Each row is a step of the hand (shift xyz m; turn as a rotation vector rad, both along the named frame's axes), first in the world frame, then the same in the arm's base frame.
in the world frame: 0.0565 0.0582 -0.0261 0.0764 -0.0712 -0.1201
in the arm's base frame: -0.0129 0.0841 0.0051 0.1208 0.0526 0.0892
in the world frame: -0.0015 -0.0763 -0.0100 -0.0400 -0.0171 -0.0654
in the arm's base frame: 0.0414 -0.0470 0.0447 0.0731 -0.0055 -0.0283
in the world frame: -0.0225 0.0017 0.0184 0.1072 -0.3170 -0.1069
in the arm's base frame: -0.0124 -0.0206 -0.0164 0.2070 -0.0984 0.2662
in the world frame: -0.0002 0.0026 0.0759 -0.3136 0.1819 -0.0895
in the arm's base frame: -0.0681 -0.0328 0.0072 0.0653 -0.0249 -0.3668
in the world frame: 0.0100 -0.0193 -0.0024 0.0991 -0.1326 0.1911
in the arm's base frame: 0.0083 -0.0058 0.0194 -0.1327 -0.1159 0.1814
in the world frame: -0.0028 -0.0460 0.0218 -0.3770 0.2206 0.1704
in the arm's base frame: 0.0008 -0.0421 0.0287 -0.1679 -0.1547 -0.4095
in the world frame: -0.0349 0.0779 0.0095 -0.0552 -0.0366 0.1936
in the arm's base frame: -0.0343 0.0267 -0.0741 -0.1444 -0.1449 0.0023
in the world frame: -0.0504 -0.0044 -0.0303 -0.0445 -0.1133 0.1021
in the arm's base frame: 0.0388 -0.0191 -0.0401 -0.0333 -0.1480 0.0472
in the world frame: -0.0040 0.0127 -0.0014 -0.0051 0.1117 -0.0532
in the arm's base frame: -0.0033 0.0067 -0.0111 0.0008 0.0953 -0.0791
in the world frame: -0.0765 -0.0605 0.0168 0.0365 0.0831 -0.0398
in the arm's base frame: 0.0262 -0.0933 -0.0203 -0.0073 0.0949 -0.0275
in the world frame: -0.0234 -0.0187 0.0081 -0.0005 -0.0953 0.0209
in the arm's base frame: 0.0055 -0.0300 -0.0057 0.0220 -0.0731 0.0608
